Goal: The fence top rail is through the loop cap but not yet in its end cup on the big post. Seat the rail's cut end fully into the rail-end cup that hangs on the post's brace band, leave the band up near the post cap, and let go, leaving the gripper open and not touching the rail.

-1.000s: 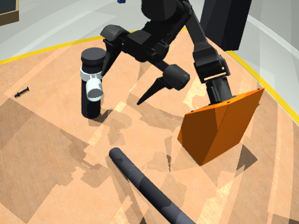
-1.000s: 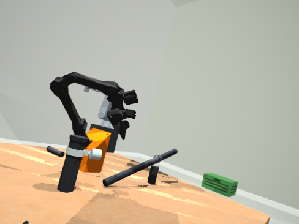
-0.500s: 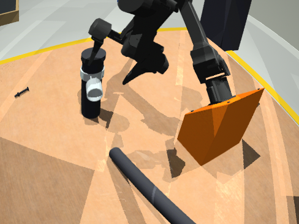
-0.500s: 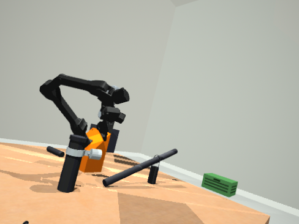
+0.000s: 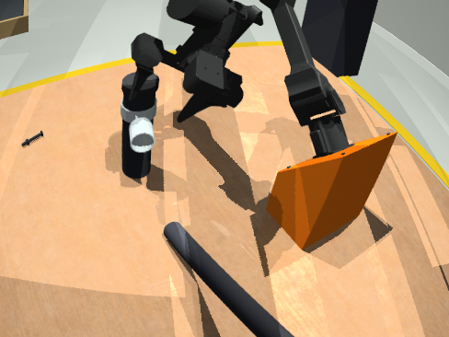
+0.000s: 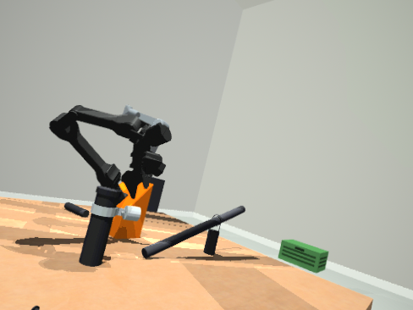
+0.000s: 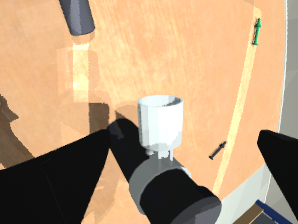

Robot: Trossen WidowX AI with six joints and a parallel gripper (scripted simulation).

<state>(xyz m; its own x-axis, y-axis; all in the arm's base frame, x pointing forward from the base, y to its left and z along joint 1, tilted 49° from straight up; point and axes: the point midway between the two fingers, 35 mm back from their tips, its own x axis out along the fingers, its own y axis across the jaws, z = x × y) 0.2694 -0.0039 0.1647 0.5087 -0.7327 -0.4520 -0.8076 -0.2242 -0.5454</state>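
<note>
Now: gripper tip 10 mm short of the rail-end cup, 30 mm to the left of it and 60 mm above it. The rest, counted from my gripper tip: black bolt (200 mm ahead, 290 mm to the right, 200 mm below); then short dark cylinder (540 mm behind, 100 mm to the left, 190 mm below).
</note>
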